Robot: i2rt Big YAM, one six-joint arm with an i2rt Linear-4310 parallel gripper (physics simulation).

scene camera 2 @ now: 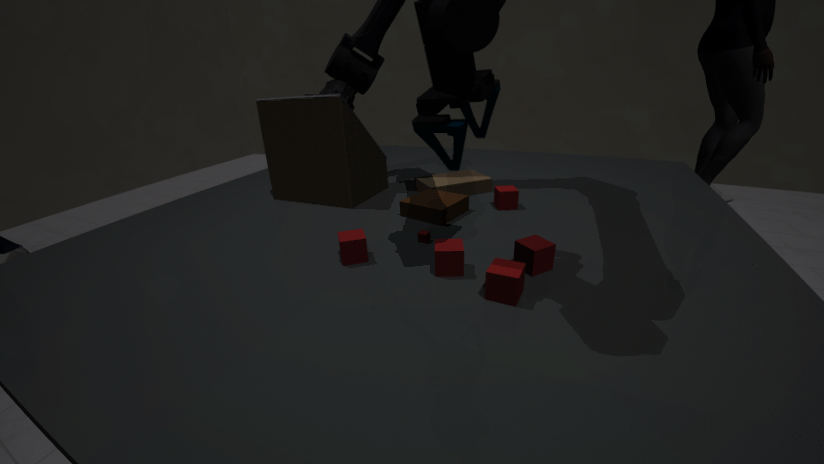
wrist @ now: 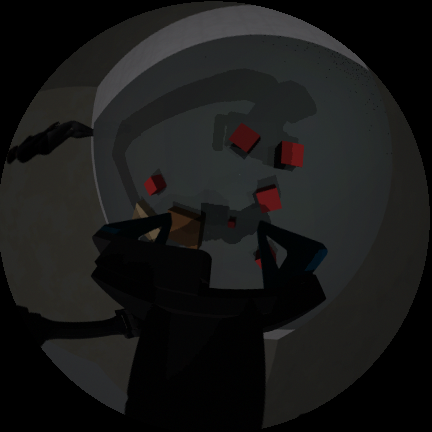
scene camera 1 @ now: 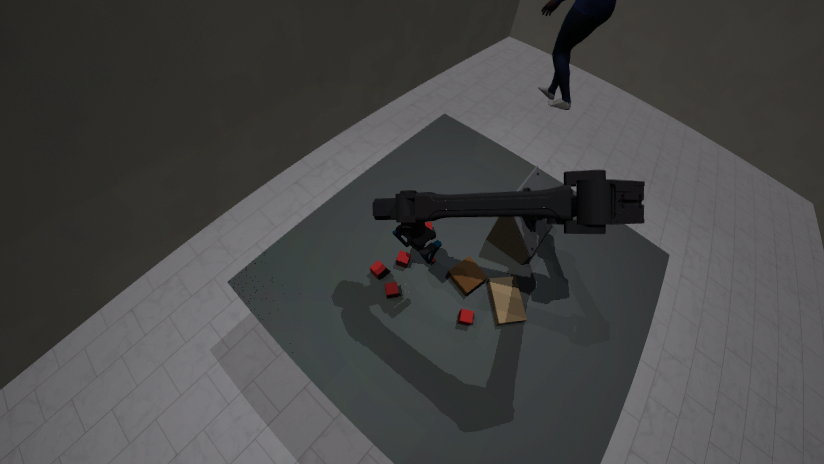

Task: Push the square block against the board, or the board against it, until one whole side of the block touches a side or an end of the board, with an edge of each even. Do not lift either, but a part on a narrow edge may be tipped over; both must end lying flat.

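Places are measured from the arm's base along level axes (x ahead, y left, z up), in metres.
Pixels of known places: gripper, fingertip midpoint: (scene camera 2: 468, 152) (wrist: 214, 221) (scene camera 1: 418, 254); arm's base at its link origin: (scene camera 2: 329, 118).
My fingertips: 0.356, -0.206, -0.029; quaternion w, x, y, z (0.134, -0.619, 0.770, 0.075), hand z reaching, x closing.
Observation:
For each thing: its top centre in the pictures, then the offset to it from my fingertips, as dx, dy, dz.
- square block at its top centre: (scene camera 2: 434, 198) (wrist: 181, 230) (scene camera 1: 468, 273) -0.100, +0.156, -0.127
- board at its top centre: (scene camera 2: 452, 177) (scene camera 1: 507, 298) (wrist: 146, 226) -0.102, +0.315, -0.127
- tiny red cube at its top centre: (scene camera 2: 423, 232) (wrist: 230, 224) -0.079, +0.023, -0.142
The square block (scene camera 1: 467, 275) (scene camera 2: 433, 204) (wrist: 186, 227) is orange-brown and lies flat. The board (scene camera 1: 507, 300) (scene camera 2: 469, 182) (wrist: 142, 213) is light tan, rectangular and lies flat beside it. One corner of the block is very close to a corner of the board; their facing sides stand at an angle to each other, and I cannot tell whether the corners touch. My gripper (scene camera 1: 416, 251) (scene camera 2: 467, 152) (wrist: 214, 221) is open and empty, above the table on the side of the block away from the board. In the wrist view a finger hides part of the board.
Several red cubes (scene camera 1: 392, 289) (scene camera 2: 449, 259) (wrist: 269, 199) lie around, one (scene camera 1: 466, 317) (scene camera 2: 506, 198) (wrist: 155, 184) near block and board. A tiny red cube (scene camera 2: 424, 236) (wrist: 231, 222) lies near the block. A large wedge-shaped box (scene camera 1: 506, 240) (scene camera 2: 305, 151) stands behind the block and board in scene camera 1.

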